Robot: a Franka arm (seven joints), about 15 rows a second.
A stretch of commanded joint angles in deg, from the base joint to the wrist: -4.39, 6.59, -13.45, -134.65, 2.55, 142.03, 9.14; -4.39, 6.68, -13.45, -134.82, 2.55, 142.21, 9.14; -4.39, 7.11, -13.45, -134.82, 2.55, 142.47, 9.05; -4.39, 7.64, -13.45, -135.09, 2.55, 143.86, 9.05; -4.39, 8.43, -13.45, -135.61, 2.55, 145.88, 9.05; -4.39, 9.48, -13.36, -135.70, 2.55, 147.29, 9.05; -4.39, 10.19, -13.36, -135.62, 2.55, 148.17, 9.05; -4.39, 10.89, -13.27, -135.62, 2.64, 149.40, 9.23; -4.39, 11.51, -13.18, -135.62, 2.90, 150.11, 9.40; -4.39, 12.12, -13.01, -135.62, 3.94, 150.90, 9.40; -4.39, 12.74, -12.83, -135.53, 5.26, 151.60, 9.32; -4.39, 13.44, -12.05, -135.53, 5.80, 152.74, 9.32; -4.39, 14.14, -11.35, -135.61, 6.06, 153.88, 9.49; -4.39, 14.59, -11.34, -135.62, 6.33, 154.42, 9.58; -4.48, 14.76, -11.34, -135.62, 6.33, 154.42, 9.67; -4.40, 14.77, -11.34, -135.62, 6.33, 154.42, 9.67; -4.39, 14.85, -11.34, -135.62, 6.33, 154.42, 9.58; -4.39, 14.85, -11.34, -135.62, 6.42, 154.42, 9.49; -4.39, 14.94, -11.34, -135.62, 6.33, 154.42, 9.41; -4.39, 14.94, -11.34, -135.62, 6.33, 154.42, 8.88; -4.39, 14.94, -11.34, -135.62, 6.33, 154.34, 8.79
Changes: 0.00, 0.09, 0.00, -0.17, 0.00, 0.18, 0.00; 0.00, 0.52, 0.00, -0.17, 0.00, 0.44, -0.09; 0.00, 1.05, 0.00, -0.44, 0.00, 1.83, -0.09; 0.00, 1.84, 0.00, -0.96, 0.00, 3.85, -0.09; 0.00, 2.89, 0.09, -1.05, 0.00, 5.26, -0.09; 0.00, 3.60, 0.09, -0.97, 0.00, 6.14, -0.09; 0.00, 4.30, 0.18, -0.97, 0.09, 7.37, 0.09; 0.00, 4.92, 0.27, -0.97, 0.35, 8.08, 0.26; 0.00, 5.53, 0.44, -0.97, 1.39, 8.87, 0.26; 0.00, 6.15, 0.62, -0.88, 2.71, 9.57, 0.18; 0.00, 6.85, 1.40, -0.88, 3.25, 10.71, 0.18; 0.00, 7.55, 2.10, -0.96, 3.51, 11.85, 0.35; 0.00, 8.00, 2.11, -0.97, 3.78, 12.39, 0.44; -0.09, 8.17, 2.11, -0.97, 3.78, 12.39, 0.53; -0.01, 8.18, 2.11, -0.97, 3.78, 12.39, 0.53; 0.00, 8.26, 2.11, -0.97, 3.78, 12.39, 0.44; 0.00, 8.26, 2.11, -0.97, 3.87, 12.39, 0.35; 0.00, 8.35, 2.11, -0.97, 3.78, 12.39, 0.27; 0.00, 8.35, 2.11, -0.97, 3.78, 12.39, -0.26; 0.00, 8.35, 2.11, -0.97, 3.78, 12.31, -0.35
